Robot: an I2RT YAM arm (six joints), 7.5 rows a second.
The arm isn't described. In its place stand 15 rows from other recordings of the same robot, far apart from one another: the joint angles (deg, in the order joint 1, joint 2, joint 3, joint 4, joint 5, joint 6), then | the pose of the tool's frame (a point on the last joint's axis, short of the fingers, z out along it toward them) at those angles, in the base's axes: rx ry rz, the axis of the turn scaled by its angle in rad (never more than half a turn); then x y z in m.
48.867 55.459 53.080 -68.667 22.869 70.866 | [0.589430 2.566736 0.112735 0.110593 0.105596 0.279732]
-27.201 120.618 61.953 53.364 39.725 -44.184 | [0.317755 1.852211 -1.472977 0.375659 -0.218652 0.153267]
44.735 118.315 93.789 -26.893 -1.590 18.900 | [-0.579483 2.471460 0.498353 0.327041 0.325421 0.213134]
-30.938 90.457 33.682 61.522 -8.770 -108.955 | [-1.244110 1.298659 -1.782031 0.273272 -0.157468 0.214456]
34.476 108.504 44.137 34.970 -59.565 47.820 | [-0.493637 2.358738 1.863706 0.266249 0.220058 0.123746]
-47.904 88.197 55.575 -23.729 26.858 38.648 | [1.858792 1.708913 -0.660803 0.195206 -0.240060 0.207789]
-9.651 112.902 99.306 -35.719 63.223 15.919 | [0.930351 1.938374 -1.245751 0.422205 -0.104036 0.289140]
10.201 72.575 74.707 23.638 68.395 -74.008 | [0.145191 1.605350 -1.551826 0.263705 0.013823 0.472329]
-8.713 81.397 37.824 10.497 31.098 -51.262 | [-0.504806 2.240570 -1.162648 0.280822 -0.061639 0.192106]
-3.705 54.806 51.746 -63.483 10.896 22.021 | [0.654045 2.623751 -0.165225 0.158302 -0.016994 0.276126]
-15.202 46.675 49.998 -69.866 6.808 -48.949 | [-0.785797 2.710733 -0.453370 0.118069 -0.036456 0.279343]
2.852 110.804 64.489 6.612 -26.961 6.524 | [-0.179586 2.239350 0.619027 0.406411 0.036407 0.157018]
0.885 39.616 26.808 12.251 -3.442 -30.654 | [-0.477996 1.518424 -0.358569 0.178311 0.004892 0.284968]
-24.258 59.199 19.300 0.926 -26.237 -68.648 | [-1.050689 1.931777 -0.405130 0.182987 -0.065198 0.162517]
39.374 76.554 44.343 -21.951 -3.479 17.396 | [-0.516738 2.528183 0.465595 0.201175 0.167889 0.201640]
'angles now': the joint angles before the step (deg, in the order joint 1, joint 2, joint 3, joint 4, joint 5, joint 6). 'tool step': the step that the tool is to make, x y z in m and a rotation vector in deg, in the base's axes. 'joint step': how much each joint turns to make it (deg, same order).
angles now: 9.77 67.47 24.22 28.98 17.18 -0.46
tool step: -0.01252 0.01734 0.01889 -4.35 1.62 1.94
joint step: 5.32 -5.63 2.55 -9.69 4.28 -3.06
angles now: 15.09 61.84 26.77 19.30 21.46 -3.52
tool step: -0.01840 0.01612 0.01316 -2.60 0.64 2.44
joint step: 5.89 -5.43 1.09 -7.41 3.95 -1.33
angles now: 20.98 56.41 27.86 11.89 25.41 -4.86
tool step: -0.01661 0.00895 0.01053 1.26 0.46 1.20
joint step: 4.36 -4.52 1.14 -6.70 2.63 2.48
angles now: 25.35 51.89 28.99 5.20 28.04 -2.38
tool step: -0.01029 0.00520 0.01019 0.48 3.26 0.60
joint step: 2.85 -2.06 3.22 -9.38 1.48 2.90
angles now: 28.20 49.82 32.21 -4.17 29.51 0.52
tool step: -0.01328 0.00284 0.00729 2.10 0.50 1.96
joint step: 2.65 -3.24 0.92 -4.80 -0.14 2.50
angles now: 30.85 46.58 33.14 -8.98 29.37 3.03
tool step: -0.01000 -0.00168 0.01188 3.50 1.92 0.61
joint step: 0.96 -2.29 2.86 -7.06 -1.26 4.34
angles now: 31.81 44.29 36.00 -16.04 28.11 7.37
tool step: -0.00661 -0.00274 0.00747 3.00 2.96 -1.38
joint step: 0.34 -0.81 2.77 -6.87 -0.25 5.04
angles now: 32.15 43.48 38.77 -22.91 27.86 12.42
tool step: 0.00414 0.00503 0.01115 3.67 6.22 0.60
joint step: -0.02 3.77 5.80 -7.89 -3.80 5.79
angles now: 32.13 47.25 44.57 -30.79 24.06 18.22
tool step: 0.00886 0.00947 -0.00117 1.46 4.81 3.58
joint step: 0.12 4.10 2.45 -2.08 -5.02 1.18
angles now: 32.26 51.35 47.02 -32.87 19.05 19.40
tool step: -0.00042 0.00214 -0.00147 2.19 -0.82 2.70
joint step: 0.09 -0.63 -1.17 2.53 -2.94 -0.42
